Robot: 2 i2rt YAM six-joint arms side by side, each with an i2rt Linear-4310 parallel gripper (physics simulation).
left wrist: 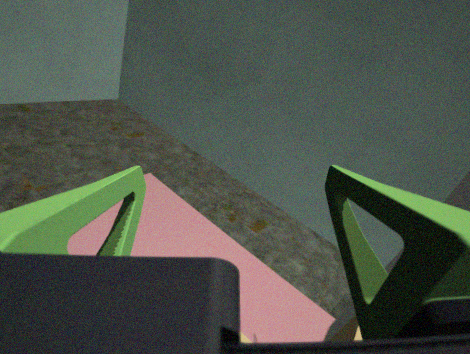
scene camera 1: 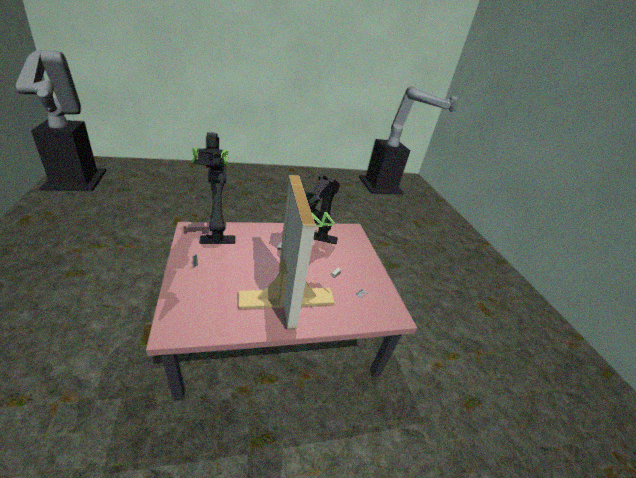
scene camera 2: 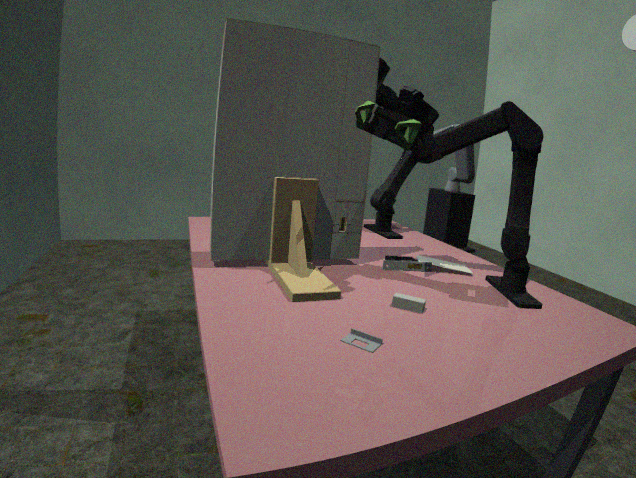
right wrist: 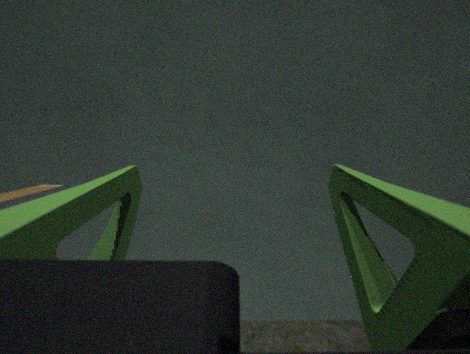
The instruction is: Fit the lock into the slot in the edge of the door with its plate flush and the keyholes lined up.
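Pixels of known places: left gripper, fingertip midpoint: (left wrist: 235,176) (scene camera 1: 328,224) (scene camera 2: 376,117); right gripper, fingertip midpoint: (scene camera 1: 208,154) (right wrist: 235,176); left arm's base, link origin: (scene camera 1: 321,238) (scene camera 2: 511,292); right arm's base, link origin: (scene camera 1: 218,240) (scene camera 2: 382,232).
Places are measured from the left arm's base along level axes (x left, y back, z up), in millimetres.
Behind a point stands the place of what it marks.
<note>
The grey door (scene camera 1: 299,272) @(x -24, y -753, z 355 mm) (scene camera 2: 293,118) @(x -58, y -580, z 356 mm) stands upright in a yellow wooden stand (scene camera 1: 251,299) @(x -241, y -643, z 18 mm) (scene camera 2: 313,288) @(x 111, y -499, z 18 mm). A small keyhole opening (scene camera 2: 342,224) shows low in its face; its edge slot does not show clearly. What looks like the lock, a grey case (scene camera 2: 394,265) @(x -111, y -294, z 13 mm) with a brass detail and a long pale plate (scene camera 2: 449,266) @(x -149, y -126, z 12 mm), lies on the table; the door mostly hides it in scene camera 1. My left gripper (scene camera 1: 322,219) @(x 36, y -404, z 367 mm) (scene camera 2: 387,121) @(x 36, y -404, z 367 mm) (left wrist: 235,176) @(x 36, y -404, z 367 mm) is open and empty, high above the table beside the door. My right gripper (scene camera 1: 209,155) @(x -475, y -527, z 642 mm) (right wrist: 235,176) @(x -475, y -527, z 642 mm) is open and empty, raised high.
A grey block (scene camera 1: 335,272) @(x 125, y -321, z 22 mm) (scene camera 2: 408,303) @(x 141, y -311, z 14 mm) and a thin grey bracket with a rectangular hole (scene camera 1: 361,293) @(x 275, y -416, z 0 mm) (scene camera 2: 354,340) @(x 278, y -428, z 1 mm) lie on the pink table (scene camera 1: 205,328) @(x -375, y -845, z 0 mm) (scene camera 2: 287,400) @(x 442, y -518, z 0 mm). A small dark piece (scene camera 1: 194,261) @(x -595, y -507, z 38 mm) lies near the right arm's base. Two grey arms stand on black pedestals beyond the table.
</note>
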